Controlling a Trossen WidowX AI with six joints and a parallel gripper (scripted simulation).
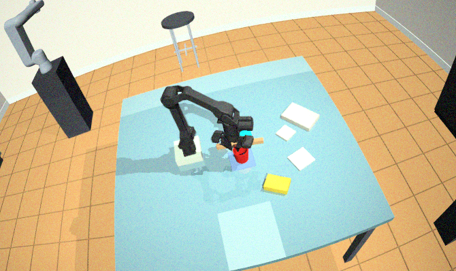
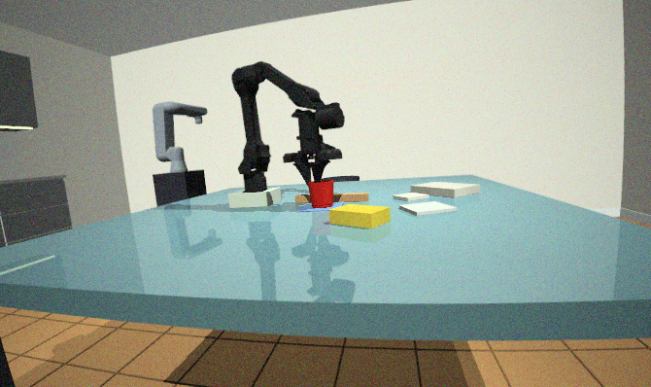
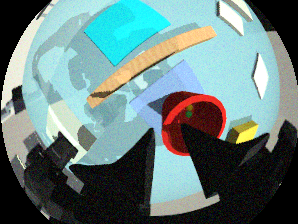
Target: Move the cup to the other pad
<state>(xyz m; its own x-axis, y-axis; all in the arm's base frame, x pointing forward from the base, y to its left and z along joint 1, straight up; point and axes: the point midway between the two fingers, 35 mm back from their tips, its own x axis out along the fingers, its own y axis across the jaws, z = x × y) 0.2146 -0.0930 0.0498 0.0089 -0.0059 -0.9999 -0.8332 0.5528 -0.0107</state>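
Now: the red cup 3 cm ahead of my gripper tip, 2 cm to the right of it and 2 cm below it. From my gripper tip the other things lie so: light blue pad: 2 cm ahead, 1 cm to the right, 7 cm below; cyan pad: 6 cm ahead, 16 cm to the left, 7 cm below; wooden bar: 4 cm ahead, 7 cm to the left, 6 cm below.
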